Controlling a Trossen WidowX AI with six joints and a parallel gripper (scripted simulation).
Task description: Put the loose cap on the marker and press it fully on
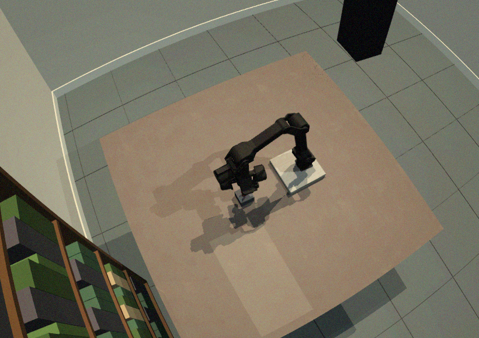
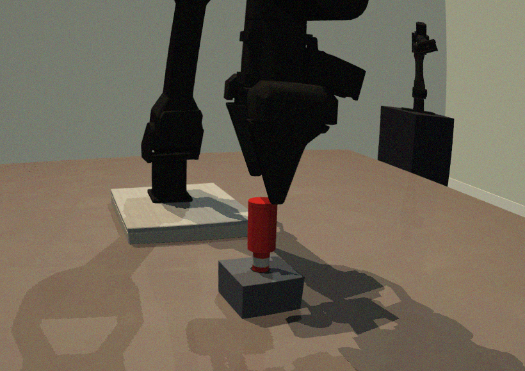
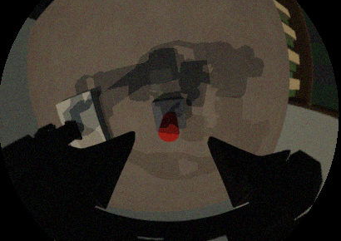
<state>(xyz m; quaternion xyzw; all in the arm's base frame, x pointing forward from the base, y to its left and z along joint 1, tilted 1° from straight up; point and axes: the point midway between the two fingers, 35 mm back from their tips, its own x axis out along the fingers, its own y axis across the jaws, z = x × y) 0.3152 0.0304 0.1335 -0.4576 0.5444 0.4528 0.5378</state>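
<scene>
My gripper tip is 40 mm above the red cap. Round my gripper tip: dark grey holder block (100 mm below).
</scene>
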